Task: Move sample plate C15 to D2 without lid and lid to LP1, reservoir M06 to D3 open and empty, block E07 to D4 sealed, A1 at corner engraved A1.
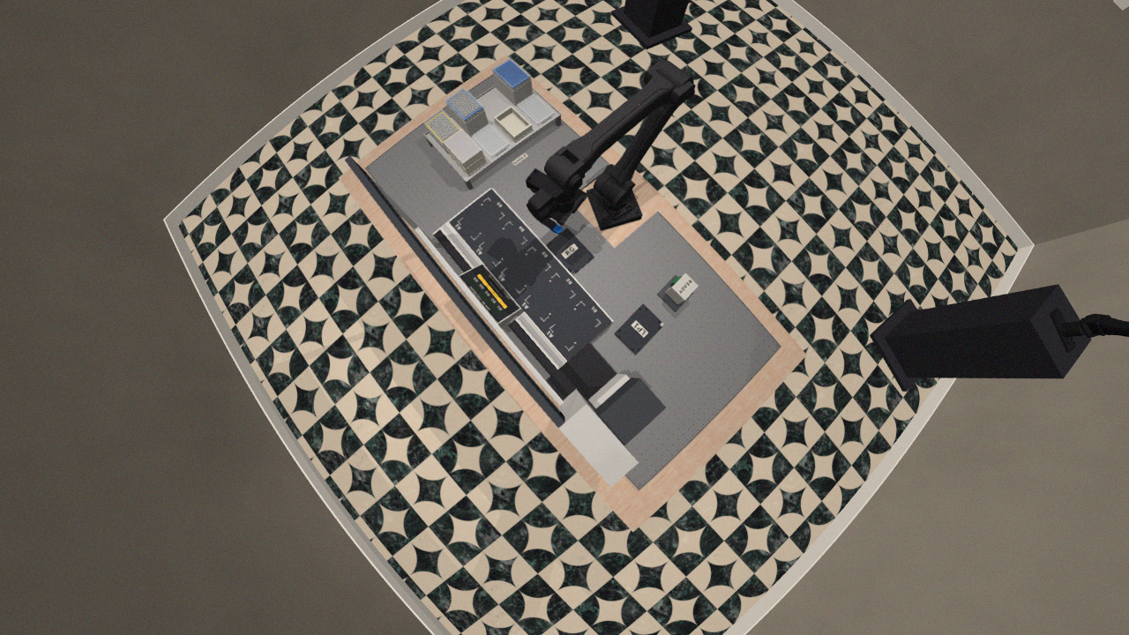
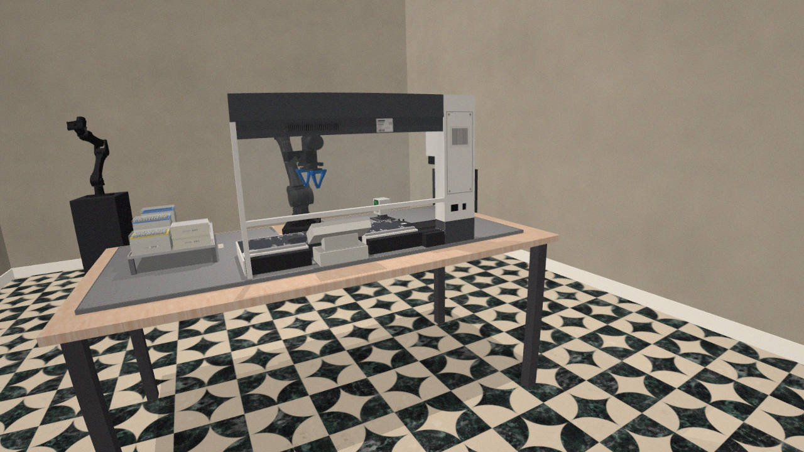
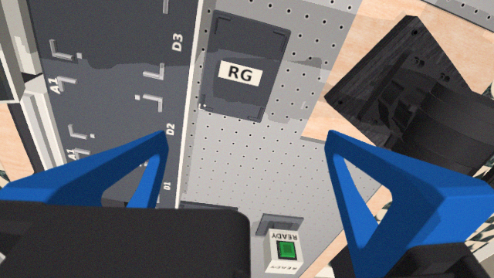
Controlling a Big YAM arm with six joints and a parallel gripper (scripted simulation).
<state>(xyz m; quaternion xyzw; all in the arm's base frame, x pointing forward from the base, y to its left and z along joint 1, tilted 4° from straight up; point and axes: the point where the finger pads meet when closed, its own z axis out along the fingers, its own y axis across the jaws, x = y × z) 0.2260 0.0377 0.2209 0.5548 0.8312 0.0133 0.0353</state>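
The cream one-well reservoir lies 49 cm to the right of my hand, 15 cm below it and 9 cm behind it. From my hand the other things lie so: READY key (33 cm to the left, 23 cm behind, 14 cm below); regrip nest RG (22 cm below, 3 cm to the left); shelf label (39 cm to the right, 22 cm below, 5 cm behind).
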